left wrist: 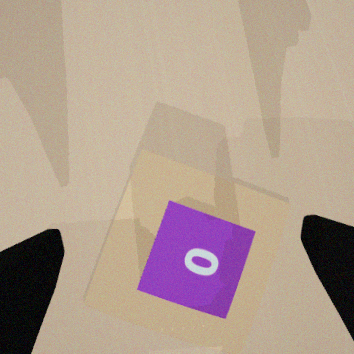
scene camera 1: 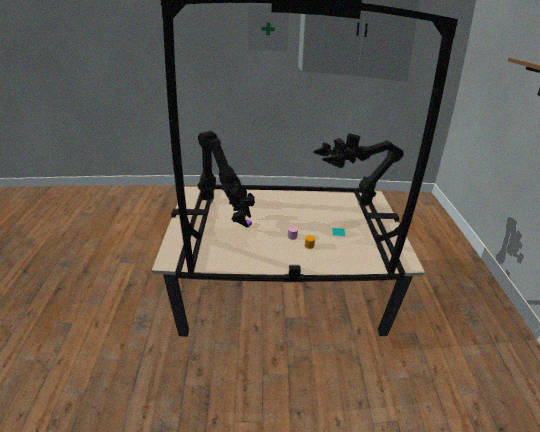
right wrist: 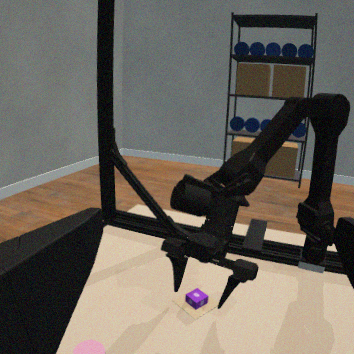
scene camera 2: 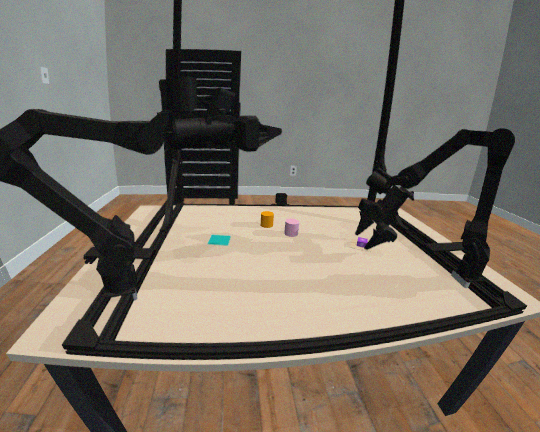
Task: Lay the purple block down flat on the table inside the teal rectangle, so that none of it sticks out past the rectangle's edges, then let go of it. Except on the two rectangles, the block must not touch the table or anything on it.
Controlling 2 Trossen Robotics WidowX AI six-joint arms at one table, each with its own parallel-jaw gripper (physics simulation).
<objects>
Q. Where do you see a purple block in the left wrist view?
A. At 196,259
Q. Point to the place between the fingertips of my left gripper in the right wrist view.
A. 196,299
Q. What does my left gripper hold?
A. Nothing.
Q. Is my left gripper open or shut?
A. Open.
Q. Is my right gripper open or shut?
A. Open.
</objects>
